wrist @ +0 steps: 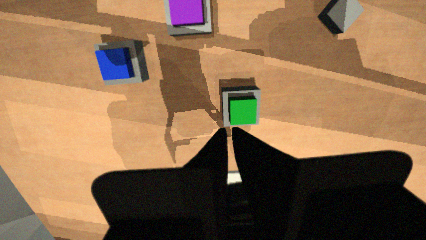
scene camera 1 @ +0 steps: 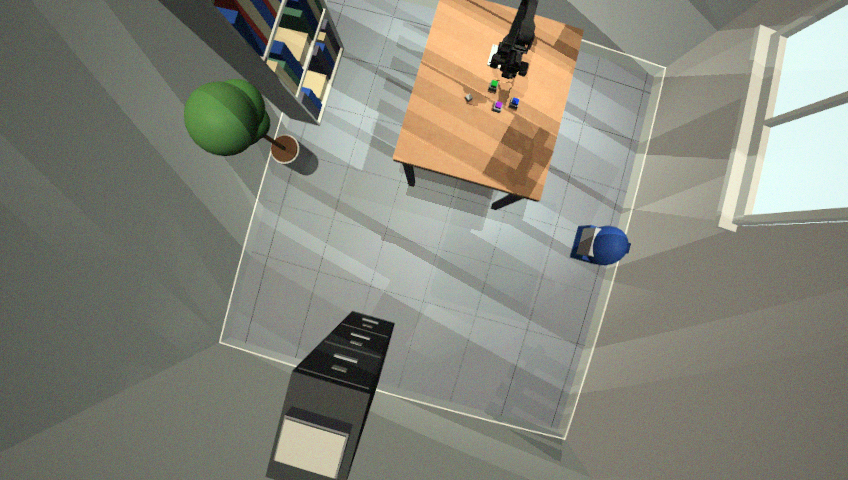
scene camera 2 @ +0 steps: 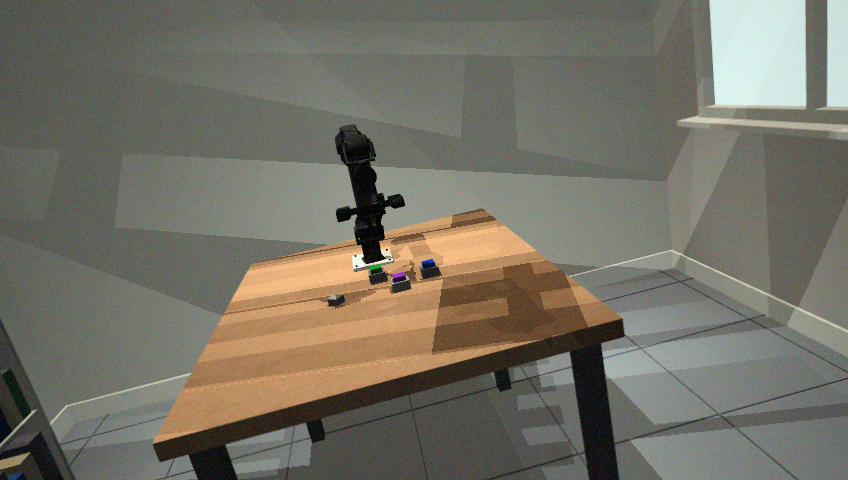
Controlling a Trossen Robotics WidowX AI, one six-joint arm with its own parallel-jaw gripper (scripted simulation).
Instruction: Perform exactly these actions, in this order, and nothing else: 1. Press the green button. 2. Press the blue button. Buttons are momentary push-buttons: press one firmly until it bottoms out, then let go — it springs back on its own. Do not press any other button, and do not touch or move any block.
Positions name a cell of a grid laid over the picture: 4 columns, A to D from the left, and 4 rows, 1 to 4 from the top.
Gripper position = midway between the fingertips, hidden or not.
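You'd find my gripper (scene camera 2: B2) (wrist: C3) shut, with nothing held in it. There's a green button (wrist: C2) as well, and a blue button (wrist: B2) too.
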